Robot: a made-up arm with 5 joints.
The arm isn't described. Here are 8 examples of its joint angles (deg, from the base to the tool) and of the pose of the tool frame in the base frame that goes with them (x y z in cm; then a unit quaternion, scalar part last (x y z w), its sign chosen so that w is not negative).
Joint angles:
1: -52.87 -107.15 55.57 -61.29 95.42
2: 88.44 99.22 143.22 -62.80 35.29
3: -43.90 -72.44 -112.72 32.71 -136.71
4: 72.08 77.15 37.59 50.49 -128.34
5: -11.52 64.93 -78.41 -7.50 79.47
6: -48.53 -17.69 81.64 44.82 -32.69
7: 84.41 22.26 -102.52 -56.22 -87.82
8: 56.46 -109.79 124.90 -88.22 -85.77
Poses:
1: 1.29 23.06 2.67 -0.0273 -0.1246 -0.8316 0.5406
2: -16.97 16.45 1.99 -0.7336 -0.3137 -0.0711 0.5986
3: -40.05 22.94 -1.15 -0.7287 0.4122 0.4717 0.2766
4: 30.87 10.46 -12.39 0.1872 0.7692 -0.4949 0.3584
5: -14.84 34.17 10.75 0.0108 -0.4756 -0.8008 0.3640
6: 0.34 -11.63 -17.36 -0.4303 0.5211 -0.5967 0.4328
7: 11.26 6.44 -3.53 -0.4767 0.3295 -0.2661 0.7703
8: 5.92 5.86 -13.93 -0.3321 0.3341 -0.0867 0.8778
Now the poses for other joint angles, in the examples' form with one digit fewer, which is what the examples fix.
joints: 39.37 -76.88 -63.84 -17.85 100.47
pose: -20.8 22.4 -12.1 -0.734 -0.392 0.220 0.509
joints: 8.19 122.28 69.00 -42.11 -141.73
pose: -3.6 17.6 -11.3 -0.765 0.362 0.013 0.533
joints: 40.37 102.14 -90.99 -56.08 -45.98
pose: 3.1 13.9 14.3 -0.306 -0.044 -0.080 0.948
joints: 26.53 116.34 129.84 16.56 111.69
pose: -6.8 26.6 -19.8 -0.974 0.216 0.034 0.062
